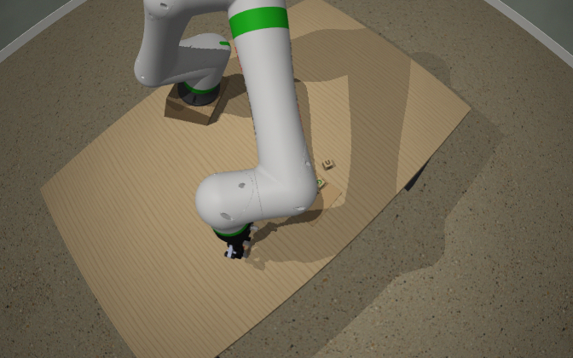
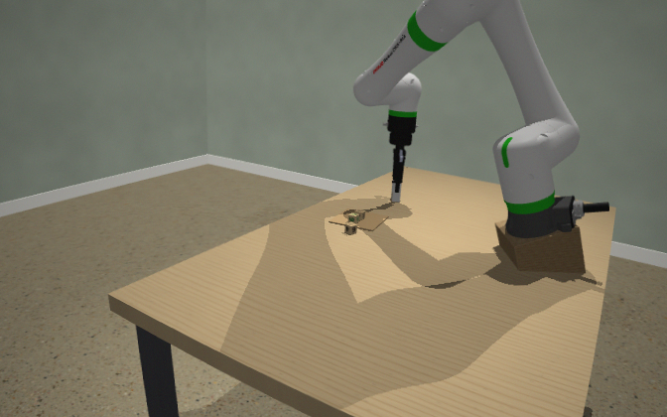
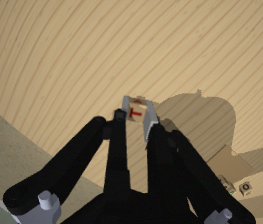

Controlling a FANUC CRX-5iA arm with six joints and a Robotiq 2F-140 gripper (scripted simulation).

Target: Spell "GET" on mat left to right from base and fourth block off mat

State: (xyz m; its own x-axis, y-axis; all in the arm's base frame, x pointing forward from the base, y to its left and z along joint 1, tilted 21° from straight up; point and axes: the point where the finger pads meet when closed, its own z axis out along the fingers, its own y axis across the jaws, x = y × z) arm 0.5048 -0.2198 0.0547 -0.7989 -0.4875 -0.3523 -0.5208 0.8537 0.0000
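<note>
My gripper is now 25 cm to the right of the mat, 3 cm above it and 1 cm past it.
</note>
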